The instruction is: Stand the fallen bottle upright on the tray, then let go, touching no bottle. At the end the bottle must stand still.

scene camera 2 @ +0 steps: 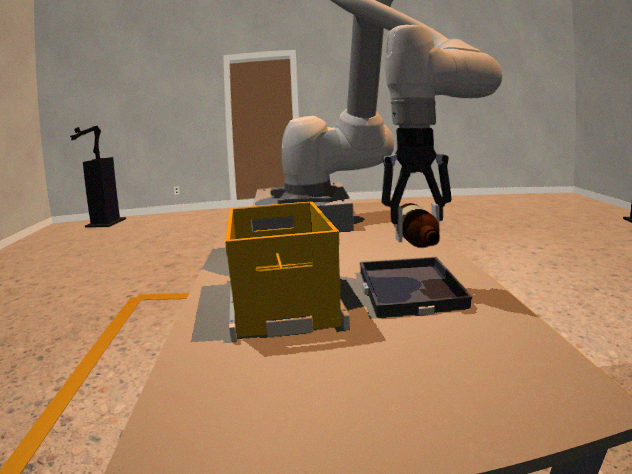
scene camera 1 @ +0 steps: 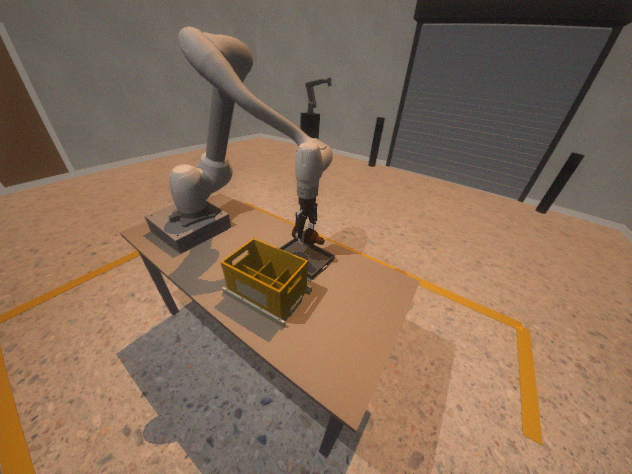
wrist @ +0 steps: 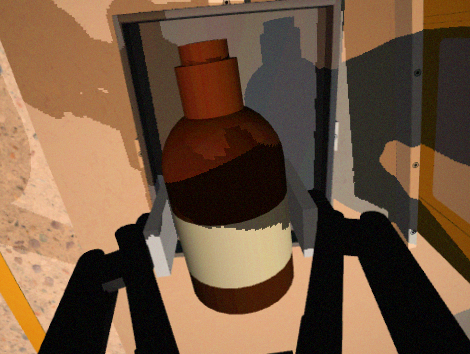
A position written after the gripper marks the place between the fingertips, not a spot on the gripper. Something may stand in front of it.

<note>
In view: the gripper (scene camera 2: 417, 238) and a brown bottle (scene camera 2: 421, 229).
The brown bottle is seen too in the wrist view (wrist: 223, 165). The gripper is seen too in the wrist view (wrist: 229, 185).
</note>
